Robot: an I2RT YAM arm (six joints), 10 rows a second.
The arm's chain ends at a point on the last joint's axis. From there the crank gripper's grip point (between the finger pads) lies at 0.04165 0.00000 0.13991 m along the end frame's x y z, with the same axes.
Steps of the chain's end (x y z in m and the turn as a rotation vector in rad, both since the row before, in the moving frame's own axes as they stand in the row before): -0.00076, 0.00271, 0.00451, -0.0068, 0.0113, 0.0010; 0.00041, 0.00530, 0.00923, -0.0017, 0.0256, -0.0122; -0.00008, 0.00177, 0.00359, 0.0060, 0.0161, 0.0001; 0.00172, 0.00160, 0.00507, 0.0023, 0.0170, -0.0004; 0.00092, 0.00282, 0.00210, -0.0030, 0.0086, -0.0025; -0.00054, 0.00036, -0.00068, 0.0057, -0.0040, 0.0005; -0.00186, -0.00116, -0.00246, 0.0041, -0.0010, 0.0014; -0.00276, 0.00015, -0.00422, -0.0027, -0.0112, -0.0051; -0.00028, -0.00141, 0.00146, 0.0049, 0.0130, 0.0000; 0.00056, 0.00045, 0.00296, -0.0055, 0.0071, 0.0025; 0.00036, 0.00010, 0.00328, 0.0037, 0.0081, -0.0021
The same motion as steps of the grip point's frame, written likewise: 0.00082, 0.00370, 0.00403, -0.0068, 0.0113, 0.0010; 0.00398, 0.00501, 0.00812, -0.0017, 0.0256, -0.0122; 0.00217, 0.00094, 0.00290, 0.0060, 0.0161, 0.0001; 0.00409, 0.00126, 0.00434, 0.0023, 0.0170, -0.0004; 0.00212, 0.00313, 0.00174, -0.0030, 0.0086, -0.0025; -0.00110, -0.00042, -0.00052, 0.0057, -0.0040, 0.0005; -0.00200, -0.00168, -0.00242, 0.0041, -0.0010, 0.0014; -0.00433, 0.00032, -0.00376, -0.0027, -0.0112, -0.0051; 0.00154, -0.00209, 0.00091, 0.0049, 0.0130, 0.0000; 0.00155, 0.00132, 0.00266, -0.0055, 0.0071, 0.0025; 0.00149, -0.00051, 0.00294, 0.0037, 0.0081, -0.0021
